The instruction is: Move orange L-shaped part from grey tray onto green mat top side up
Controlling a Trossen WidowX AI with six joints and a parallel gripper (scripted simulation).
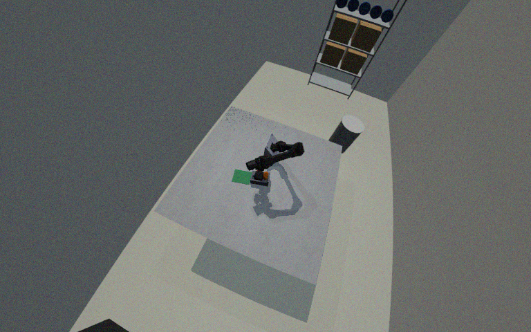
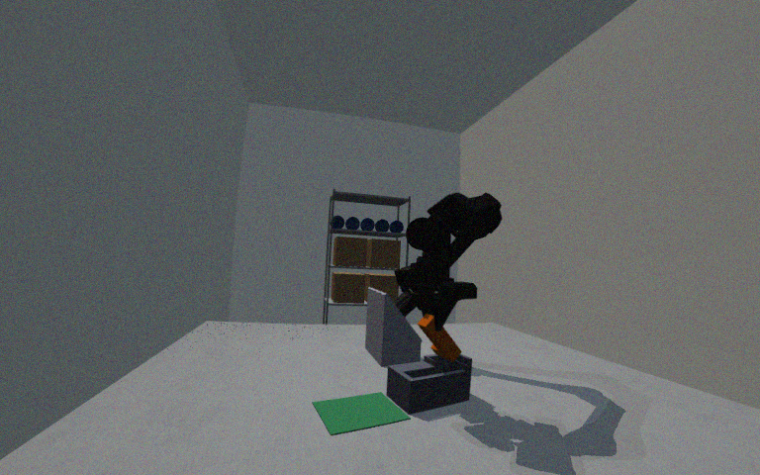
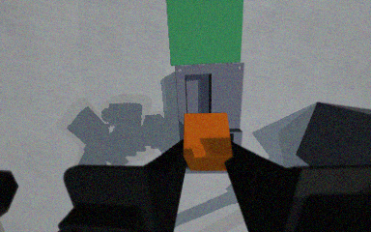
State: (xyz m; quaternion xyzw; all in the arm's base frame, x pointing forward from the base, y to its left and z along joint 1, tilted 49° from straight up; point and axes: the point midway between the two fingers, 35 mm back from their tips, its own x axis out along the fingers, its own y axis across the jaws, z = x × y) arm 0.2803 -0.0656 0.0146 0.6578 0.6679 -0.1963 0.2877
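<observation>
Now: gripper tip 170 mm above the green mat, 150 mm to the left of it and 10 mm short of it. Also, from my gripper tip: orange l-shaped part: 30 mm to the left, 30 mm below, 20 mm behind.
</observation>
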